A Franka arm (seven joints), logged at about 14 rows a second.
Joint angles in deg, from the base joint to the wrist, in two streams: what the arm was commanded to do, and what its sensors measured. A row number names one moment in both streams.
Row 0, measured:
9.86 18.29 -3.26 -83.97 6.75 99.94 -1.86
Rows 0 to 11, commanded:
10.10 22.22 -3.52 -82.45 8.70 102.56 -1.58
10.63 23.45 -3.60 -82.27 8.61 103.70 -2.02
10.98 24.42 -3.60 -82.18 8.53 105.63 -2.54
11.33 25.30 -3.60 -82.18 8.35 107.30 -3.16
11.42 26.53 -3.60 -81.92 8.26 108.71 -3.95
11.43 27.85 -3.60 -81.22 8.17 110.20 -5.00
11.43 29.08 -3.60 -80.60 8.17 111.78 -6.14
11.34 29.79 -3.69 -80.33 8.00 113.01 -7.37
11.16 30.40 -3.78 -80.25 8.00 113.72 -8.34
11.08 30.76 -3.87 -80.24 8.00 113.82 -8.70
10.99 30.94 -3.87 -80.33 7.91 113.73 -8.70
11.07 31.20 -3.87 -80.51 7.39 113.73 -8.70
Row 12, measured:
11.20 29.94 -3.76 -82.27 7.51 114.11 -7.48
